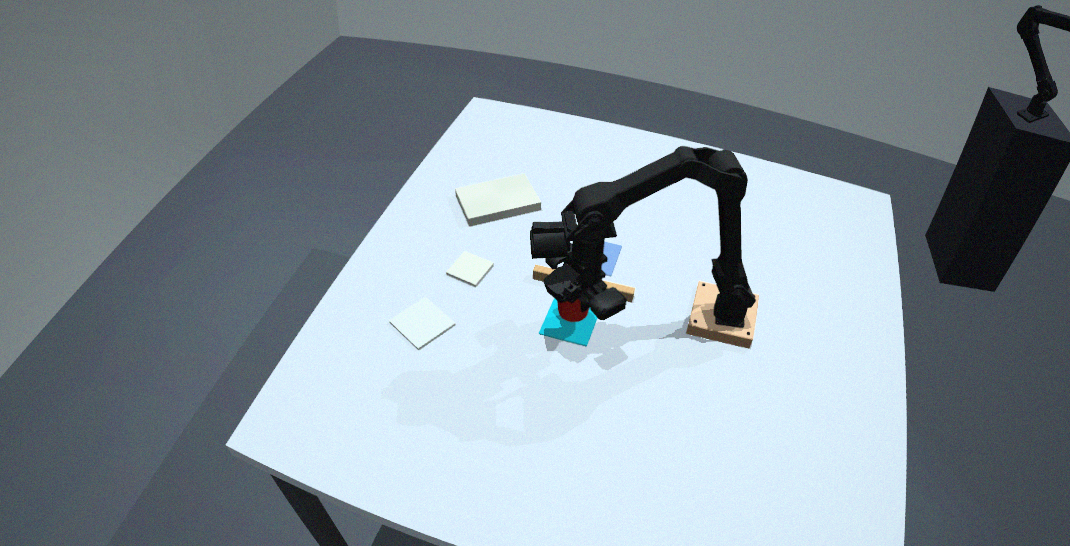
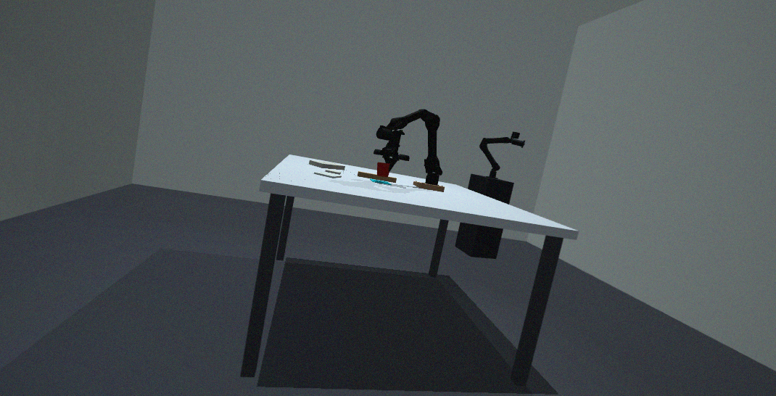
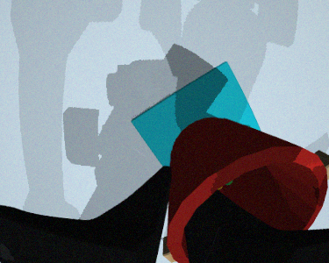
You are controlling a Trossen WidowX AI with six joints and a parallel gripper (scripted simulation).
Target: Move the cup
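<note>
Now: the bright cyan pad 80 mm below my gripper tip, 20 mm to the right of it and 20 mm ahead of it. Round my gripper tip: red cup 20 mm to the right, 20 mm ahead; white block 360 mm to the right, 260 mm ahead, 50 mm below; wooden bar 120 mm to the right, 60 mm below, 10 mm ahead.
</note>
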